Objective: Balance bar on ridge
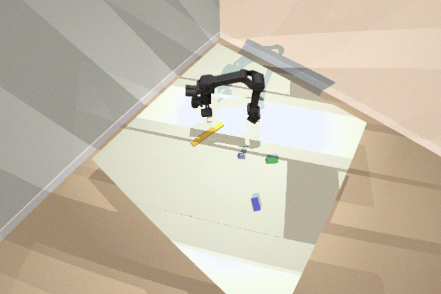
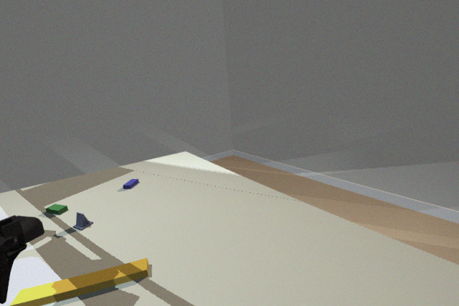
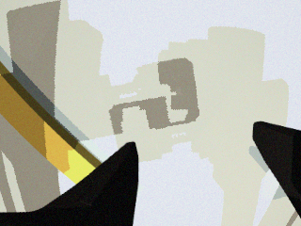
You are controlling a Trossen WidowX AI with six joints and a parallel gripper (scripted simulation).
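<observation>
Now: the long yellow bar 11 cm ahead of my gripper tip, 9 cm to the left of it and 9 cm below it. The rest, counted from my gripper tip: green block (1 cm ahead, 51 cm to the left, 9 cm below); then blue block (27 cm ahead, 56 cm to the left, 9 cm below).
</observation>
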